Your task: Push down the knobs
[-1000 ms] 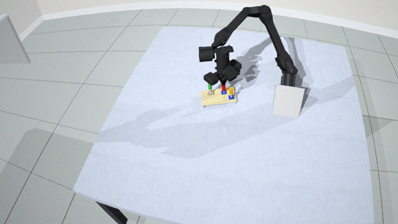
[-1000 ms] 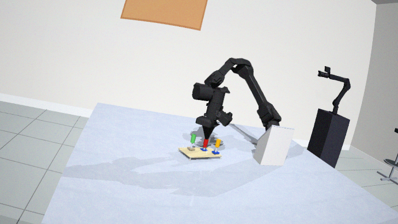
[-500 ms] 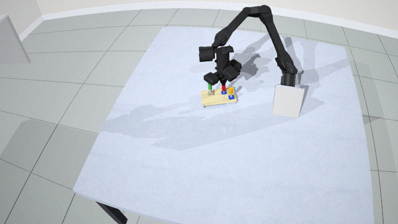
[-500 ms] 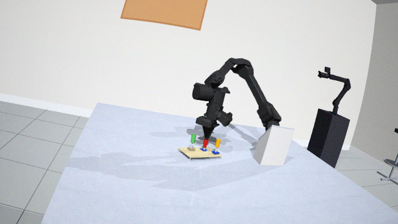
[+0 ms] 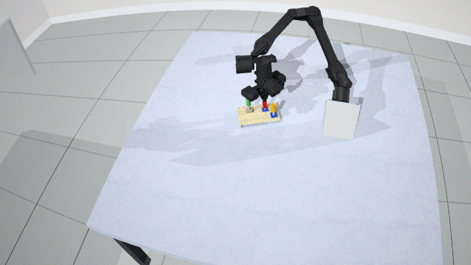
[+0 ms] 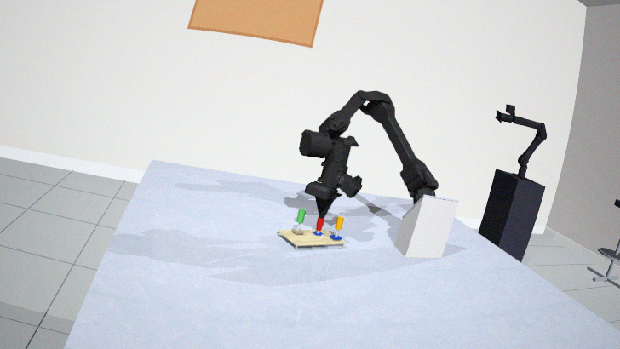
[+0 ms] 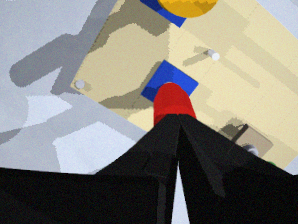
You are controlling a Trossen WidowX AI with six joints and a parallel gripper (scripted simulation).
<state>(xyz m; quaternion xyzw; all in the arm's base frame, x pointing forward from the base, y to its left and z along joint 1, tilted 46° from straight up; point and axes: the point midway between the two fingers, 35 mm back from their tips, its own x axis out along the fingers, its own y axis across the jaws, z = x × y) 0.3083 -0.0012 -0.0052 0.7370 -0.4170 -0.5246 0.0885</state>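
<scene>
Now: gripper tip 2 cm above the red knob. Also, from my gripper tip: green knob (6 cm ahead, 2 cm to the left).
</scene>
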